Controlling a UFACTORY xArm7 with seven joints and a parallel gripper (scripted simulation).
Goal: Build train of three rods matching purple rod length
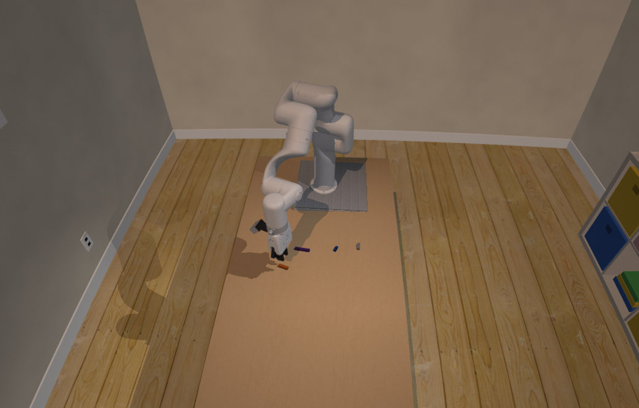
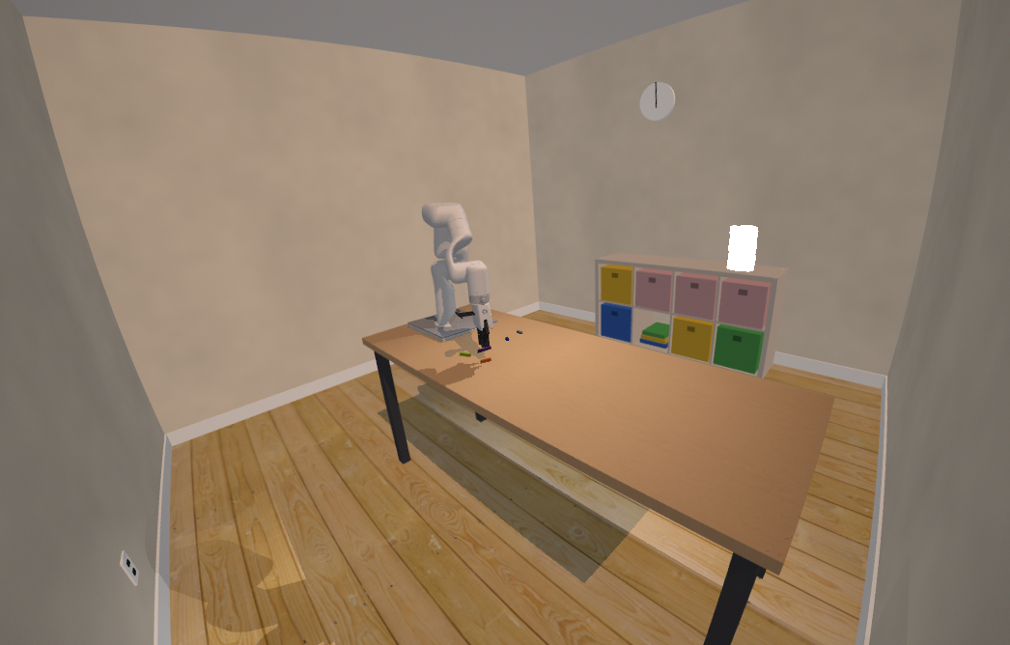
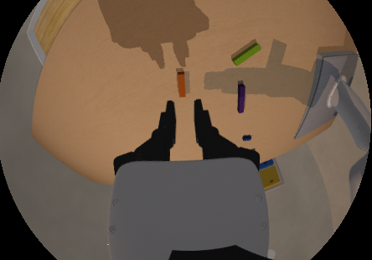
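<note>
Now: the orange rod 80 mm below my hand. Also, from my hand: grey rod (300 mm to the left, 100 mm behind, 80 mm below); lime rod (110 mm behind, 80 mm below, 10 mm to the right); purple rod (90 mm behind, 80 mm below, 70 mm to the left).
</note>
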